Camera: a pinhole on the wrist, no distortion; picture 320 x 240 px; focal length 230.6 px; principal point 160.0 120.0 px. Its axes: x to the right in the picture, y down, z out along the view. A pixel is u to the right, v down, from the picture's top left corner.
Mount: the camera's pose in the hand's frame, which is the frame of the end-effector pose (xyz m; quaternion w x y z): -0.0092 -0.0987 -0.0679 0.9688 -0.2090 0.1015 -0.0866
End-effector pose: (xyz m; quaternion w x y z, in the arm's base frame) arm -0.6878 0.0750 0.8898 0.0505 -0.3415 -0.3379 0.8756
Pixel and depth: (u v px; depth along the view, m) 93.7 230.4 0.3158
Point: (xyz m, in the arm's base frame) -0.7631 -0.1548 0.8690
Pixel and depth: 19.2 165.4 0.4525
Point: -0.7525 -0.3311 1.0295
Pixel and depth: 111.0 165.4 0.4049
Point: -0.8488 -0.1868 0.9376
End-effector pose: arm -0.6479 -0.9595 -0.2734 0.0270 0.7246 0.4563 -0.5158
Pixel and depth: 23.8 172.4 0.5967
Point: -0.7668 -1.5093 -0.4822
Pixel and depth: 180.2 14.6 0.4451
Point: -1.0186 -1.0323 -0.4958
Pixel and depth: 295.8 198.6 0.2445
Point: -0.6762 -0.9051 -0.4859
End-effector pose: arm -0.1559 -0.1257 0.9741 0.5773 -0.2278 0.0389 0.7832
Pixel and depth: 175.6 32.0 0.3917
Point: -0.2025 0.0920 1.2600
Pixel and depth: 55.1 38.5 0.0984
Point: -0.0852 -0.1149 1.0416
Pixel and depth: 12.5 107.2 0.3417
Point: -0.2681 -0.1823 1.2689
